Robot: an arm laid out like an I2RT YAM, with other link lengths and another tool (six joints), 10 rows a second.
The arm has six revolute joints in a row. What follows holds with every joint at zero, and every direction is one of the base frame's.
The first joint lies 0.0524 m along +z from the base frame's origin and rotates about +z.
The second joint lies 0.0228 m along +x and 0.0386 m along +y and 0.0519 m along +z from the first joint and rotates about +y.
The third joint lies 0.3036 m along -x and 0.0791 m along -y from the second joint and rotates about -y.
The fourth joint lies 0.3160 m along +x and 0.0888 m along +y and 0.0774 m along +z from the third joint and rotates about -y.
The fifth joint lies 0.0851 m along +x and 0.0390 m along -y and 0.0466 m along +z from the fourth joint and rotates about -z.
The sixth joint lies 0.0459 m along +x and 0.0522 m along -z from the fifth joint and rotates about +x.
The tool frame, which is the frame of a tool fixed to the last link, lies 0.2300 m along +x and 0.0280 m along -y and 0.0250 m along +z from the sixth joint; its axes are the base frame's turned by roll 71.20, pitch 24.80 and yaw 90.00 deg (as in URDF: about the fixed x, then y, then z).
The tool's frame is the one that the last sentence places.
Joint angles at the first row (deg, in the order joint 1, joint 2, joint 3, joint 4, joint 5, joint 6):
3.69, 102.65, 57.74, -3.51, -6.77, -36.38
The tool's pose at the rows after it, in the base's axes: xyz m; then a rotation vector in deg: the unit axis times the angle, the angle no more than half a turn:
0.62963, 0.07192, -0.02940, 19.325, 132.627, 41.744
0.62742, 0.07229, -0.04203, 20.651, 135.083, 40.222
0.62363, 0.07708, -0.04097, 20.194, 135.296, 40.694
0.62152, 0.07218, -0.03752, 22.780, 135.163, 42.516
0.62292, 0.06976, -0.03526, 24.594, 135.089, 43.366
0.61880, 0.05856, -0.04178, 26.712, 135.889, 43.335
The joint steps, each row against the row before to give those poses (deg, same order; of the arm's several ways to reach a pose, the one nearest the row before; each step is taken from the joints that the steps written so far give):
0.70, 2.37, 2.36, -2.10, 2.27, -0.36
0.70, 1.76, 2.03, -2.82, 1.42, 0.53
0.36, -0.61, -0.51, -0.18, -0.26, 0.00
-1.05, -0.53, 0.52, -1.67, -1.57, 1.31
-0.45, 0.18, 1.05, -1.32, -0.63, 1.06
-1.22, 0.35, 0.27, -1.32, -0.52, 0.18

